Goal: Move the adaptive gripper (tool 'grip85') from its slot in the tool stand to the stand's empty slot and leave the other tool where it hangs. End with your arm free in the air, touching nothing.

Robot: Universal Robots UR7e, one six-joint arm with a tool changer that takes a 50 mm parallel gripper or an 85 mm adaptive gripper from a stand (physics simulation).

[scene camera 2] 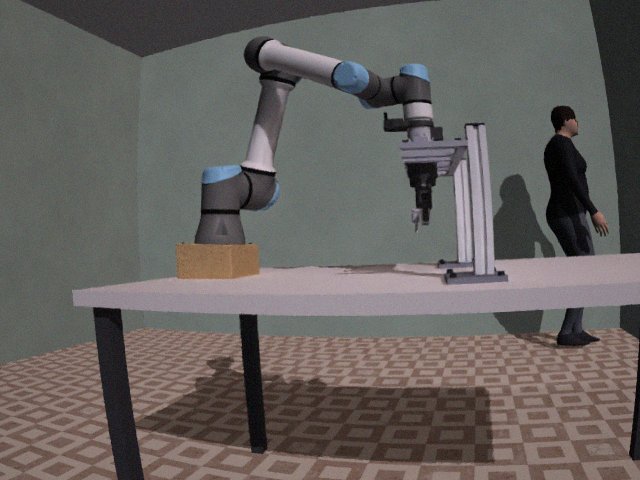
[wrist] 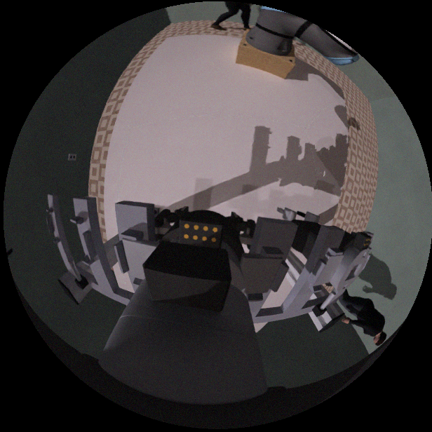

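Pixels of known places: arm's base, origin of its link: (scene camera 2: 219, 243).
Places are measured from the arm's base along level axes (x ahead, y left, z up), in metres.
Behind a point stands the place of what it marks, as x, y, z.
The adaptive gripper (scene camera 2: 424, 221) is black and hangs upright in the middle slot of the tool stand (scene camera 2: 479, 196) {0.771, -0.129, 0.070} (wrist: 135, 217). My bare arm end (scene camera 2: 419, 135) {0.663, -0.169, 0.194} is right over it at fork height; whether they are locked together is hidden. The gripper's block with orange contacts (wrist: 200, 234) shows in the wrist view between two forks. Its fingertips are seen side-on, so their opening is unclear. The other tool, with a pale finger (scene camera 2: 415, 218) {0.527, 0.203, 0.046}, hangs in the slot at the right of the wrist view. The slot at the left there, beside a fork (wrist: 83, 210), is empty.
The stand's base foot (scene camera 2: 475, 277) {0.767, -0.191, -0.085} rests on the white table (scene camera 2: 336, 302) {0.554, -0.352, -0.111} (wrist: 200, 100). The arm's base sits on a wooden block (scene camera 2: 217, 260) {0.054, -0.077, -0.046} (wrist: 265, 61). A person (scene camera 2: 566, 180) (wrist: 367, 315) stands beyond the stand. The forks stand close on both sides of my arm end.
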